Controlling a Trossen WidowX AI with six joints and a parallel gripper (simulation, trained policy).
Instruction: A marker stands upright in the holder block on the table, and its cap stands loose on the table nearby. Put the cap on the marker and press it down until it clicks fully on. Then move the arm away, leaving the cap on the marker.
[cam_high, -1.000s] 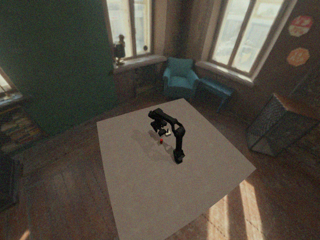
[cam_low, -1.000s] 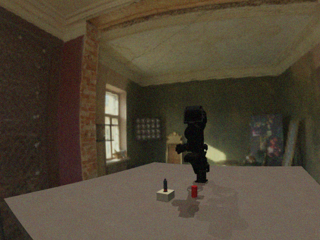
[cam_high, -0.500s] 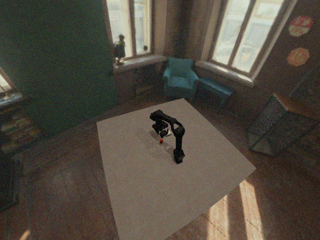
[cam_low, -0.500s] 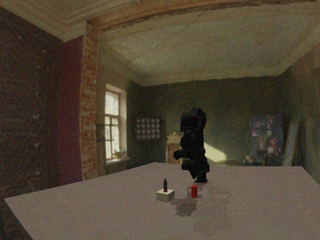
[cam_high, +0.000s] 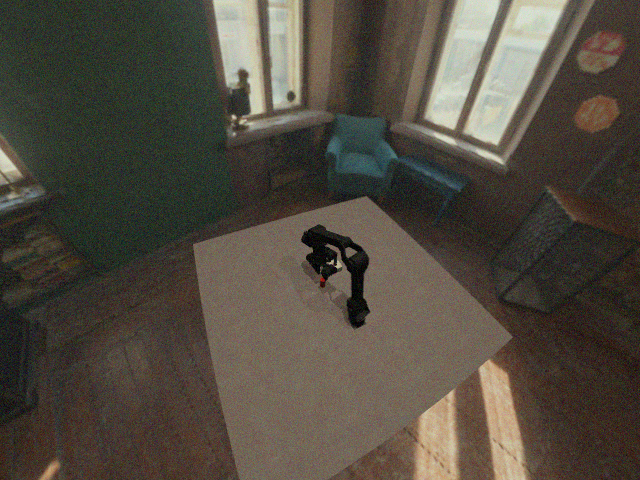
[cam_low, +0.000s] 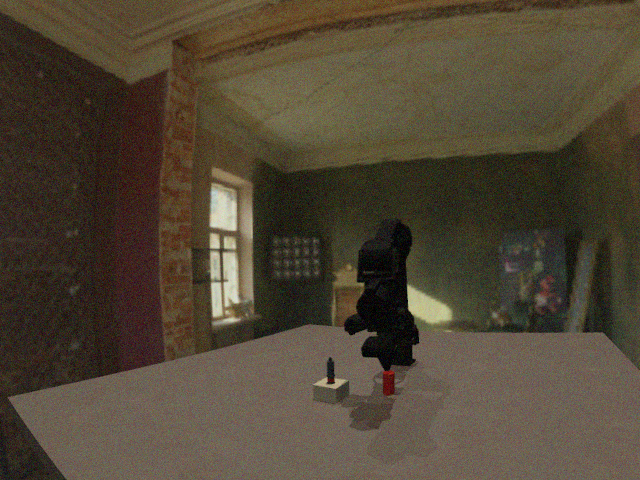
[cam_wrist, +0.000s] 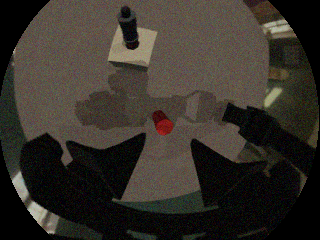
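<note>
Right now my gripper tip is 5 cm above the red cap. Round my gripper tip: holder block 12 cm to the right, 7 cm ahead, 6 cm below.
</note>
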